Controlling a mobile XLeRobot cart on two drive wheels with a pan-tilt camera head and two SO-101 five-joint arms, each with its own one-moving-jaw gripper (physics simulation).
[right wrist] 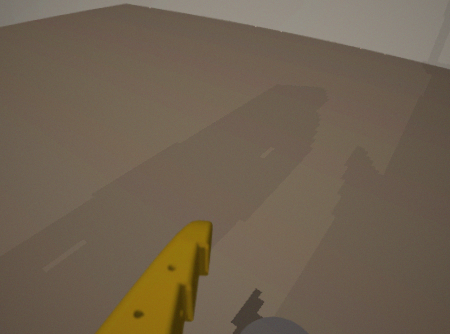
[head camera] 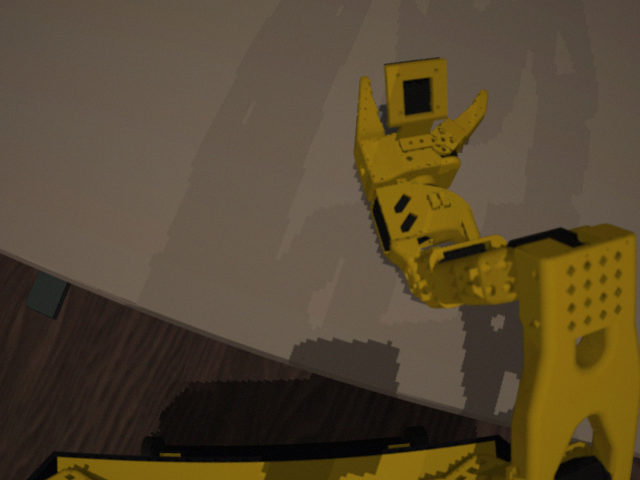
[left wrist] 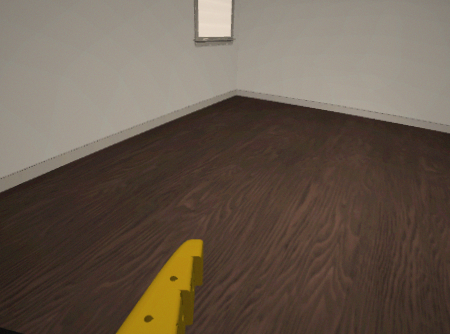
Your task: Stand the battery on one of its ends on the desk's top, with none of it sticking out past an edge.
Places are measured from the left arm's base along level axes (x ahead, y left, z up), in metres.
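Pixels of known places: left end effector, tool point: (left wrist: 202,256); right end effector, tool point: (right wrist: 210,241) (head camera: 368,81).
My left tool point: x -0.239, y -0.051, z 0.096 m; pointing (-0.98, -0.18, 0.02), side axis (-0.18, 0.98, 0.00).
Behind a point stands the place of what it marks.
The battery (right wrist: 275,326) @[x 0.340, y -0.258, z -0.007 m] shows in the right wrist view as a rounded grey top edge at the bottom, right of the jaw. The rest of it is cut off, so its full pose cannot be told there. In the head view it cannot be made out; the gripper's camera mount covers the place between the jaws. My right gripper (head camera: 423,85) (right wrist: 205,235) is open and empty over the desk's pale top (head camera: 155,170) @[x 0.314, y -0.059, z -0.055 m] (right wrist: 100,125) @[x 0.505, y -0.081, z -0.055 m], its jaws spread wide. My left gripper (left wrist: 196,250) is fully open, one notched jaw showing, and points out over the dark floor.
The desk's near edge runs diagonally from the left down to the lower right in the head view. Below it are the dark wood floor (head camera: 103,361) @[x 0.286, y 0.218, z -0.775 m] (left wrist: 275,200) @[x -1.496, y 0.108, z -0.775 m] and a small dark green block (head camera: 47,294) at the left. The yellow cart front (head camera: 206,470) is at the bottom. Arm shadows cross the desk.
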